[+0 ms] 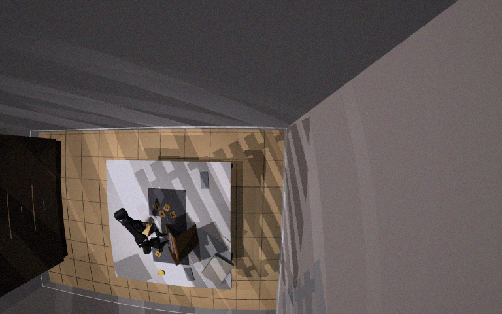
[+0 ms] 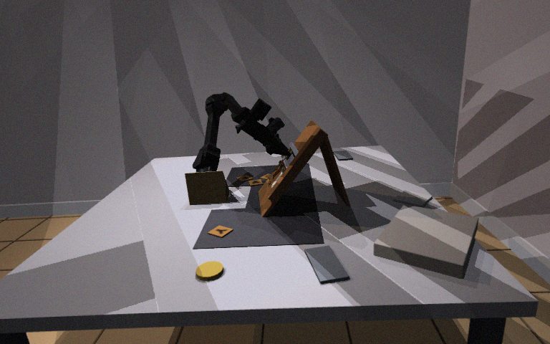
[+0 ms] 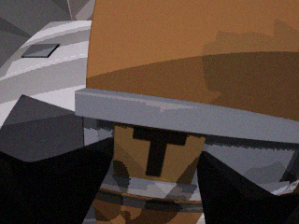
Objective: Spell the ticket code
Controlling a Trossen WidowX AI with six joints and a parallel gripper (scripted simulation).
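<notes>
Now: gripper tip 10 cm to the left of the white ticket, 8 cm above it and 3 cm past it. Also, from my gripper tip: letter tile: right at my gripper tip; pale slab: 44 cm ahead, 16 cm below, 6 cm to the right; dark mat: 17 cm below, 14 cm behind, 2 cm to the right.
</notes>
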